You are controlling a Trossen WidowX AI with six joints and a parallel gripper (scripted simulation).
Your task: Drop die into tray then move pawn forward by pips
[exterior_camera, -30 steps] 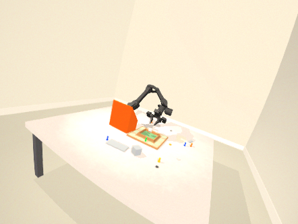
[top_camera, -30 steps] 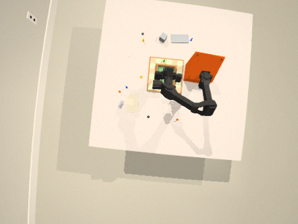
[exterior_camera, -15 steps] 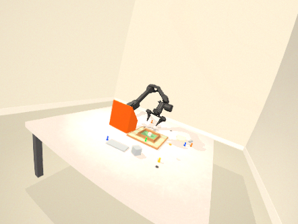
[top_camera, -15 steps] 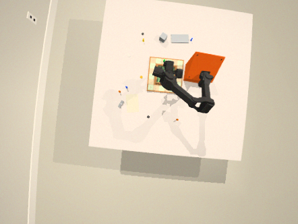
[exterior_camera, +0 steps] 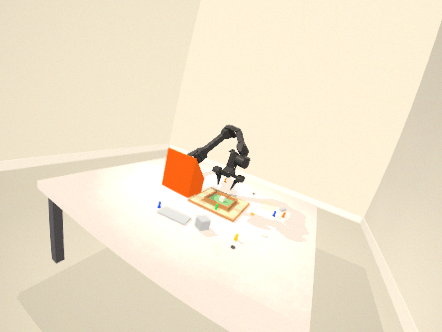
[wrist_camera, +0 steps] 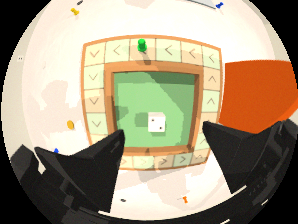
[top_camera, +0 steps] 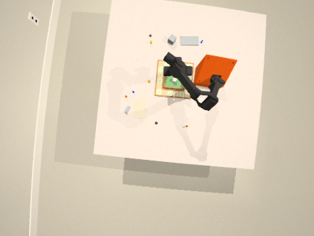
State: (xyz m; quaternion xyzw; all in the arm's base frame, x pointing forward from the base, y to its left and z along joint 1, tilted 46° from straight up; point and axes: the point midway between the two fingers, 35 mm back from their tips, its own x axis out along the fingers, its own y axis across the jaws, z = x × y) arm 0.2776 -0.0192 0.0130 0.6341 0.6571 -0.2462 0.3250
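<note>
Now: the green pawn 30 mm ahead of my gripper tip, 100 mm to the right of it and 80 mm below it. Also, from my gripper tip: green dice tray 10 mm to the left, 100 mm below; then white die 20 mm to the left, 80 mm below; then flat grey block 90 mm behind, 320 mm to the right, 100 mm below.
</note>
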